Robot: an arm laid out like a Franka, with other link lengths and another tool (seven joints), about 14 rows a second.
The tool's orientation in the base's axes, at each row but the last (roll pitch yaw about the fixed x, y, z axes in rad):
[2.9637 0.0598 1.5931]
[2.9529 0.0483 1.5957]
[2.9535 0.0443 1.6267]
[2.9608 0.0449 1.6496]
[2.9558 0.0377 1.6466]
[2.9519 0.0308 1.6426]
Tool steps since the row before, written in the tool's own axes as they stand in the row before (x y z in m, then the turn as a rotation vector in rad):
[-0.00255 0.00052 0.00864 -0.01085 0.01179 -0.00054]
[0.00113 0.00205 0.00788 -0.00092 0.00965 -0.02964]
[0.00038 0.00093 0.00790 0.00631 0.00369 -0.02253]
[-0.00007 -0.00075 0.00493 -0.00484 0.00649 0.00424]
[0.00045 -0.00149 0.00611 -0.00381 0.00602 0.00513]
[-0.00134 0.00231 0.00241 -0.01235 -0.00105 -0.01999]
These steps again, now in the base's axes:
[0.00211 -0.00300 -0.00824 0.01174 -0.01041 0.00326]
[0.00347 0.00086 -0.00740 0.00390 0.00067 0.03093]
[0.00238 0.00018 -0.00760 -0.00100 0.00727 0.02252]
[0.00017 -0.00028 -0.00498 0.00752 -0.00439 -0.00278]
[-0.00035 0.00019 -0.00629 0.00714 -0.00342 -0.00378]
[0.00282 -0.00120 -0.00189 -0.00395 -0.01206 0.01980]

